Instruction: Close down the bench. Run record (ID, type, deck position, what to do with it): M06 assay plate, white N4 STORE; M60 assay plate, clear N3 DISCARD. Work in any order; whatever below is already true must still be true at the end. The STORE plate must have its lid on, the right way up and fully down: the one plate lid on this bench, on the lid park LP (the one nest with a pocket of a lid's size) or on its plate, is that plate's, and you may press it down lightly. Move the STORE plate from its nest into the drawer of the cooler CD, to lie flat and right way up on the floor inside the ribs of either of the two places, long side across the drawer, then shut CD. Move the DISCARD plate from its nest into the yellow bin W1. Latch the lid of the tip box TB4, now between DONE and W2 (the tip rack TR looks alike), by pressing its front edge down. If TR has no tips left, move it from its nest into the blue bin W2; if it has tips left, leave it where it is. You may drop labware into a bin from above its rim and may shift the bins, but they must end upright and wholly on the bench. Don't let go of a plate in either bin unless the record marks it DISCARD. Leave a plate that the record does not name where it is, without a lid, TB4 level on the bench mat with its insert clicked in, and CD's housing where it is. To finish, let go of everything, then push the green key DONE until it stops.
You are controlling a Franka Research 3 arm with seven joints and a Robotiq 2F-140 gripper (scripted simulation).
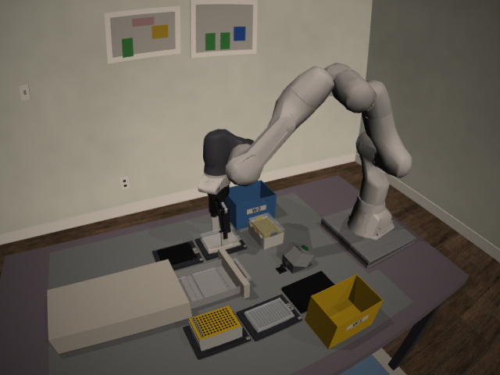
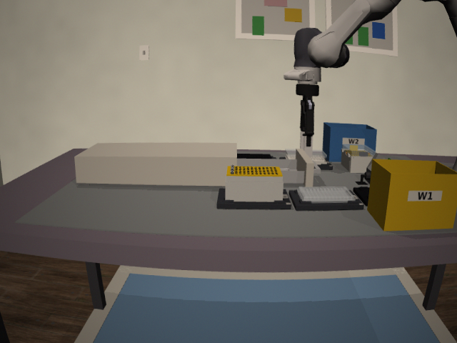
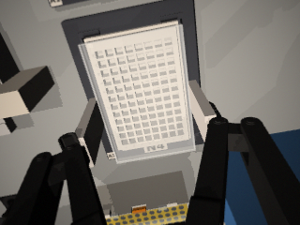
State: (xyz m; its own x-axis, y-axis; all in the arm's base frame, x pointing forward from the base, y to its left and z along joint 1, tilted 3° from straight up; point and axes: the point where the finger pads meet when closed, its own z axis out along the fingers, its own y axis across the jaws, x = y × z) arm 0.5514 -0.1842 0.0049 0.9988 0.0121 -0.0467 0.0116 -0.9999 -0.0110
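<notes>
The white plate is 40 mm below my hand. Round my hand: blue bin W2 (180 mm behind, 130 mm to the right, 30 mm below); black plate (170 mm ahead, 40 mm below, 10 mm to the left); tip box TB4 (170 mm behind, 30 mm to the left, 20 mm below).
</notes>
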